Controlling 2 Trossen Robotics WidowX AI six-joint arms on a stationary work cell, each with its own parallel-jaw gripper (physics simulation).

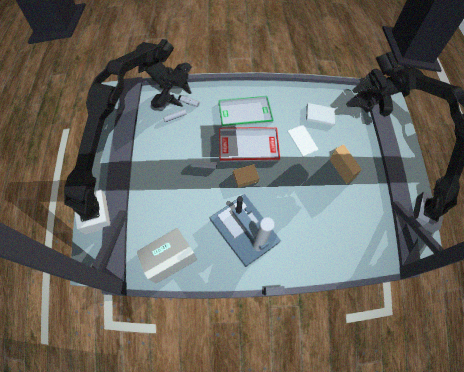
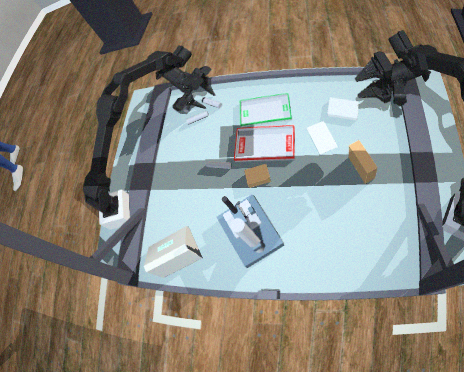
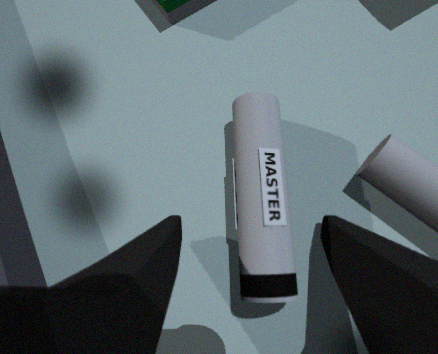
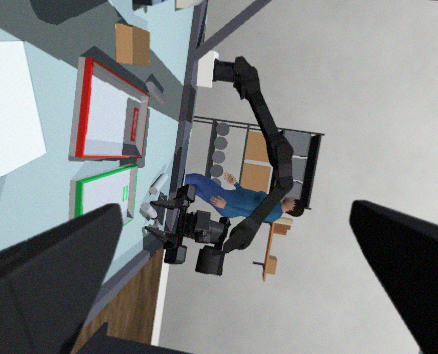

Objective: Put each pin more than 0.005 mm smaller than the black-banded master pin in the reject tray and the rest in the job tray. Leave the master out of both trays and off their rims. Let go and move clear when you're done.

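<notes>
The master pin, pale with a black band and a MASTER label, lies on the table. My left gripper is partly open and empty, its fingertips on either side of the master. A plain pin lies nearby. Another grey pin lies in shadow near the red-rimmed reject tray. The green-rimmed tray stands behind it. Both trays look empty. My right gripper is wide open and empty.
A gauge stand on a blue base and a readout box stand at the front. Brown blocks, a white box and a white card are around the trays.
</notes>
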